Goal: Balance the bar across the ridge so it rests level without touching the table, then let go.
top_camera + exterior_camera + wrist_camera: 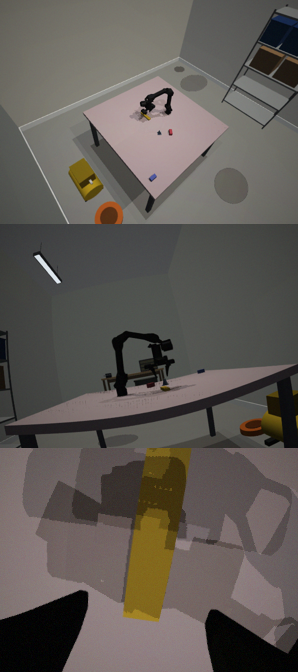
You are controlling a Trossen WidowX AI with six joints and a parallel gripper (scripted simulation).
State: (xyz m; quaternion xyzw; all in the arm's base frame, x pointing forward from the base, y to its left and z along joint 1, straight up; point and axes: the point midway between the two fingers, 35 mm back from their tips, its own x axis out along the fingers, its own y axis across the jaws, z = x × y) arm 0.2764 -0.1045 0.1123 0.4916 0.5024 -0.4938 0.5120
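My gripper tip is 7 cm above the yellow bar and 2 cm to the left of it. The rest, counted from my gripper tip: small red block (35 cm to the left, 6 cm below, 6 cm behind); blue block (60 cm to the left, 46 cm ahead, 6 cm below).
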